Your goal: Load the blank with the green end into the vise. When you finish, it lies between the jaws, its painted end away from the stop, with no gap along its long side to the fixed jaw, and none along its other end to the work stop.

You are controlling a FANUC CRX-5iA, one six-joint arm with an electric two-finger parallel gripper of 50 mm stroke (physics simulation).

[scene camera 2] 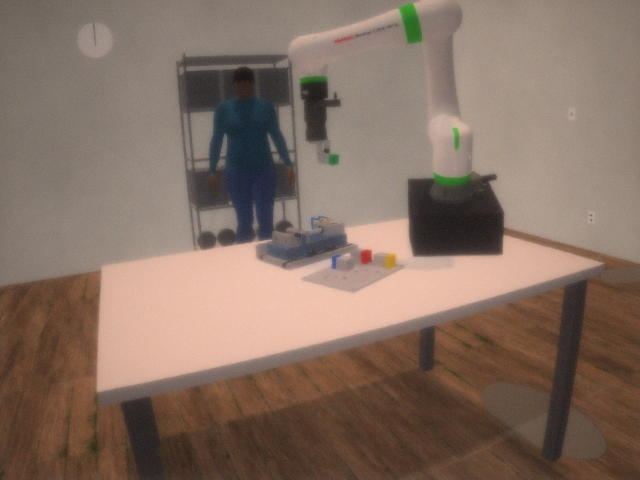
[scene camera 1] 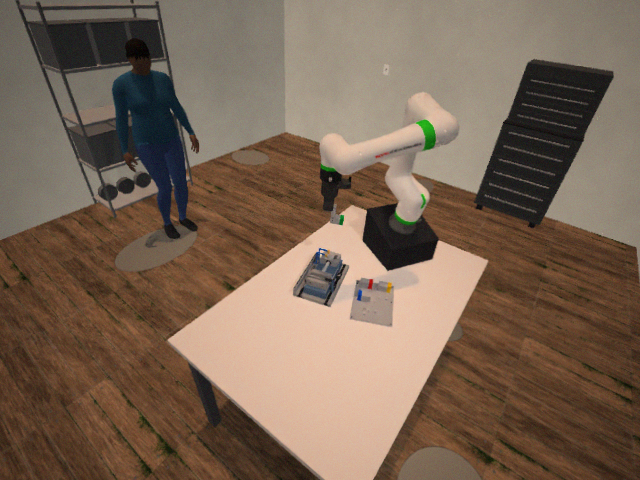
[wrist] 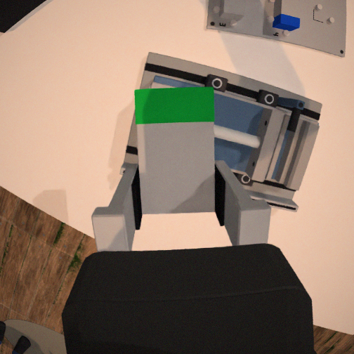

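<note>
The green-ended grey blank [scene camera 1: 336, 219] [scene camera 2: 325, 157] [wrist: 176, 160] is in my gripper [scene camera 1: 334, 214] [scene camera 2: 323, 150] [wrist: 176, 180], which is shut on its two long sides. The green end points away from the gripper body, to the top of the wrist view. The blank hangs high above the table. The vise [scene camera 1: 312, 289] [scene camera 2: 310, 246] [wrist: 237, 117] lies lower and turned at a slant to the blank, which hides its left part in the wrist view. A jaw [wrist: 265, 145] at the spindle's end faces another jaw [wrist: 304, 155] across a gap. A dark rod [wrist: 295, 120] on a blue arm stands at the gap's upper end.
A grey plate [scene camera 1: 372, 314] [scene camera 2: 351, 283] [wrist: 310, 36] beside the vise holds blanks with red [scene camera 1: 370, 284] [scene camera 2: 366, 256], yellow [scene camera 1: 389, 287] [scene camera 2: 390, 260] and blue [scene camera 1: 359, 295] [wrist: 286, 22] ends. The black robot base [scene camera 1: 400, 245] [scene camera 2: 454, 227] stands behind. A person [scene camera 1: 149, 103] [scene camera 2: 245, 124] stands beyond the table.
</note>
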